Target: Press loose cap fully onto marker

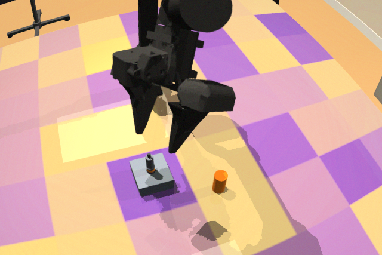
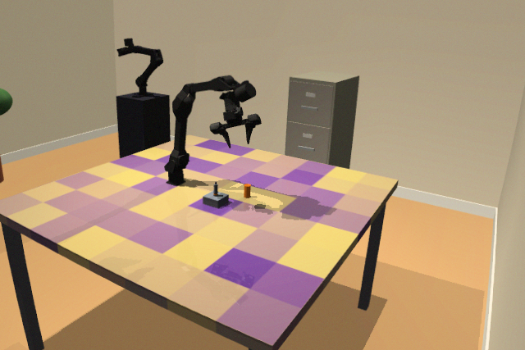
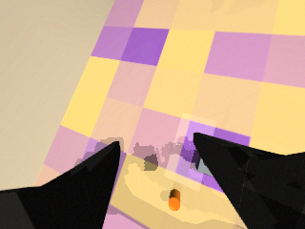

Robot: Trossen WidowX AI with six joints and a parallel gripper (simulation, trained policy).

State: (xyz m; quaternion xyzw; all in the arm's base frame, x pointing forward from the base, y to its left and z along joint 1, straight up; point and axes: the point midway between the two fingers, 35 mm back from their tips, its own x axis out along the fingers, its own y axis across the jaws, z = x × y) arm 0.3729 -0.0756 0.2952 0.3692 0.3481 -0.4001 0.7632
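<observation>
My gripper tip is 240 mm above the orange cap, 140 mm to the right of it and 40 mm past it. The rest, counted from my gripper tip: grey holder block: 250 mm below, 110 mm behind, 10 mm to the left.
</observation>
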